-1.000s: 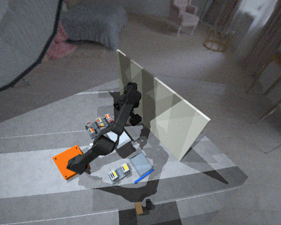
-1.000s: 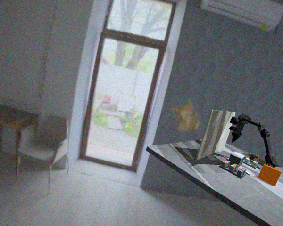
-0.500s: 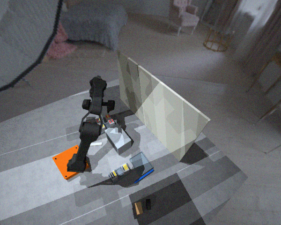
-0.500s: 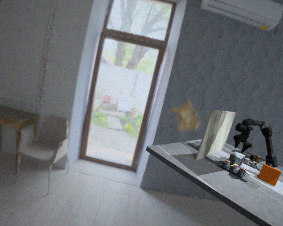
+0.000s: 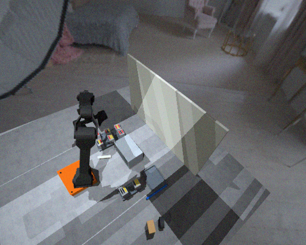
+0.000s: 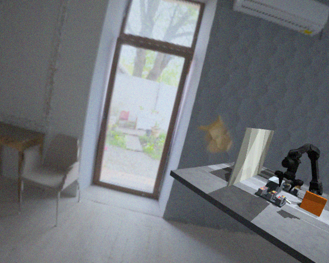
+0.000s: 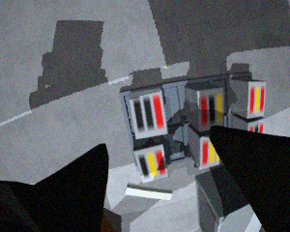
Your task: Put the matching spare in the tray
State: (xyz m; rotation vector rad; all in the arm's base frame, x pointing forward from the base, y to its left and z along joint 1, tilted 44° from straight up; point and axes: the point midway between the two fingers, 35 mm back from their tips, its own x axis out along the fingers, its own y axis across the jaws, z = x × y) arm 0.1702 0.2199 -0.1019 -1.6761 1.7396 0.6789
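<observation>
The grey spare lies 80 mm below my gripper tip. Also, from my gripper tip: pale grey mounted unit (210 mm to the right, 110 mm ahead, 70 mm below); then tan block (620 mm to the right, 90 mm below); then tall beige panel (360 mm ahead, 210 mm to the right, 100 mm above).
</observation>
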